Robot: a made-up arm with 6 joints.
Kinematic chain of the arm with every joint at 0, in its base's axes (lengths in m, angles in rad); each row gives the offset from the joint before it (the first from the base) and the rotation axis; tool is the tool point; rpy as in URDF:
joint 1: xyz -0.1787 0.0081 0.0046 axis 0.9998 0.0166 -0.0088
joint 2: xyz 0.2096 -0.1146 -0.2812 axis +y
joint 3: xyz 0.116 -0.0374 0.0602 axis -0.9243 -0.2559 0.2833
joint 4: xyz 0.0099 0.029 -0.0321 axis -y
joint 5: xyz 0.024 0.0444 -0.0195 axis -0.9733 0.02 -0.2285
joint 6: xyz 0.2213 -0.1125 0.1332 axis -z
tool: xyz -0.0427 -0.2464 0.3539 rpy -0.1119 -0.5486 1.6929
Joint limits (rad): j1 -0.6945..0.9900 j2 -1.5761..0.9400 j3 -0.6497..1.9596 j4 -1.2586..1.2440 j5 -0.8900..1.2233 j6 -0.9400..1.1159
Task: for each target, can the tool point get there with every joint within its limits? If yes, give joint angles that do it. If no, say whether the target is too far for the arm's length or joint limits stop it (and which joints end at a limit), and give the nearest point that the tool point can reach.
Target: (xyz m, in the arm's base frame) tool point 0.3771 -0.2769 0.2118
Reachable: yes | joints 0.4197 0.3639 0.7245 0.8711 -0.4709 -0.6729
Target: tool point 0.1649 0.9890 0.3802
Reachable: no: joint limits stop it (at a limit: joint 1, joint 2, joint 5, joint 6) | nearest point 0.1608 0.7424 0.1492 | short by 0.338 m
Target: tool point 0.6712 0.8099 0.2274
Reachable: no: joint limits stop it (at a limit: joint 1, joint 5, joint 6) | nearest point 0.5376 0.6498 0.0830 | short by 0.254 m
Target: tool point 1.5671 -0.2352 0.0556
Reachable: no: too far | nearest point 0.8750 -0.2240 -0.0489 | short by 0.700 m
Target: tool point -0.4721 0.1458 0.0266
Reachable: yes | joints -0.0247 -0.7794 0.6365 0.7928 0.5009 -0.7629
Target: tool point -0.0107 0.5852 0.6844
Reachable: no: joint limits stop it (at a limit: joint 1, joint 3, joint 5, joint 6) | nearest point 0.0020 0.3404 0.4611 | short by 0.332 m
